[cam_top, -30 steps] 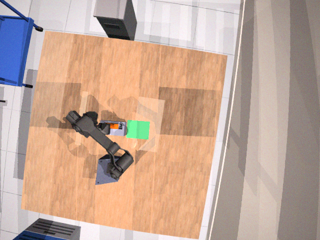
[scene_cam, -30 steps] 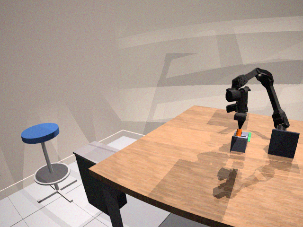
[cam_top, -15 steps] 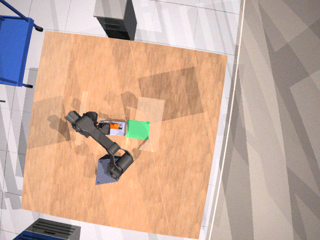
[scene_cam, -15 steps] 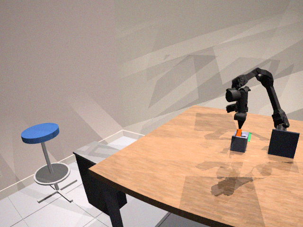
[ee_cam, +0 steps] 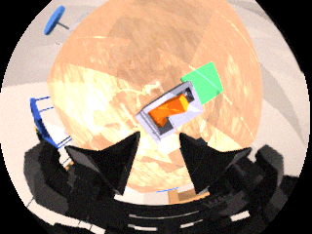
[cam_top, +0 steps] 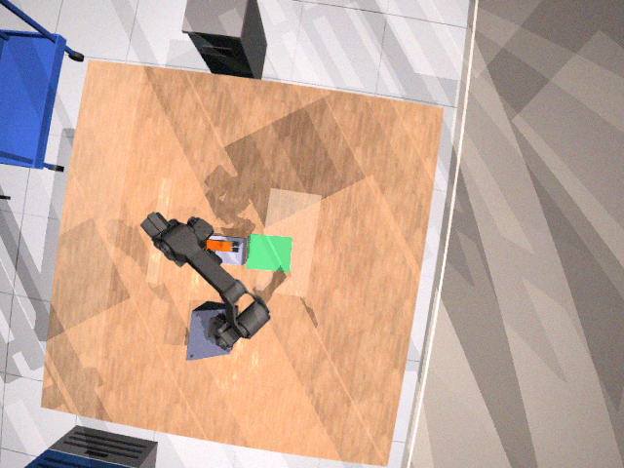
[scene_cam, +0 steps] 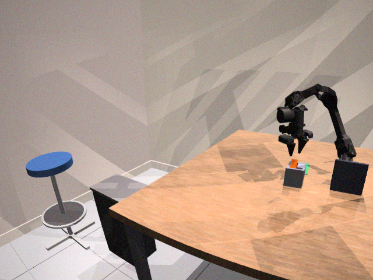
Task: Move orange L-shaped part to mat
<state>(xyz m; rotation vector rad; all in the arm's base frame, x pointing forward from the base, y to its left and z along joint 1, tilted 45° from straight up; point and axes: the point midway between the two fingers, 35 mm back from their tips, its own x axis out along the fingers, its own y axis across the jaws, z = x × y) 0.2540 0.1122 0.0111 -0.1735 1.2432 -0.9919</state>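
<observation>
Right now the orange L-shaped part is 100 mm below my gripper tip, 10 mm to the right of it and 10 mm behind it. Also, from my gripper tip: green mat (190 mm to the right, 160 mm below).
</observation>
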